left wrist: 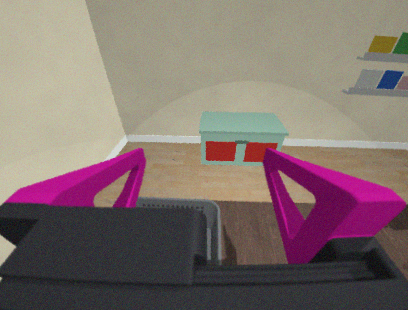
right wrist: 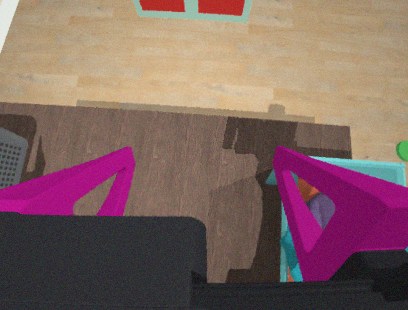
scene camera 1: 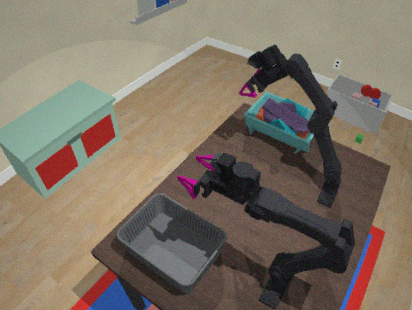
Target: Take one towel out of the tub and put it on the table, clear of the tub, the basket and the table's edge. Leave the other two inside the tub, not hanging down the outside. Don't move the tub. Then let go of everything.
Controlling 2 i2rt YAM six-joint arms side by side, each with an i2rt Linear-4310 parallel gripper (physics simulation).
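The teal tub (scene camera 1: 277, 136) (right wrist: 387, 172) stands at the table's far end. In it lie a purple towel (scene camera 1: 287, 115) (right wrist: 322, 210) on top, an orange towel (scene camera 1: 260, 114) (right wrist: 306, 189) and a darker teal towel (scene camera 1: 284, 126) (right wrist: 288, 245). My right gripper (scene camera 1: 249, 83) (right wrist: 203, 154) is open and empty, raised above and beside the tub's left end. My right finger hides part of the tub in the right wrist view. My left gripper (scene camera 1: 188, 168) (left wrist: 204, 154) is open and empty, in the air above the table's left edge, between tub and basket.
A grey basket (scene camera 1: 155, 265) (left wrist: 212, 210) (right wrist: 10, 155) stands at the near left of the table (scene camera 1: 300, 175) (left wrist: 245, 225) (right wrist: 170, 150). A mint cabinet (scene camera 1: 60, 120) (left wrist: 242, 122) and a grey bin (scene camera 1: 355, 117) stand on the floor beyond. A green block (scene camera 1: 359, 138) lies on the floor.
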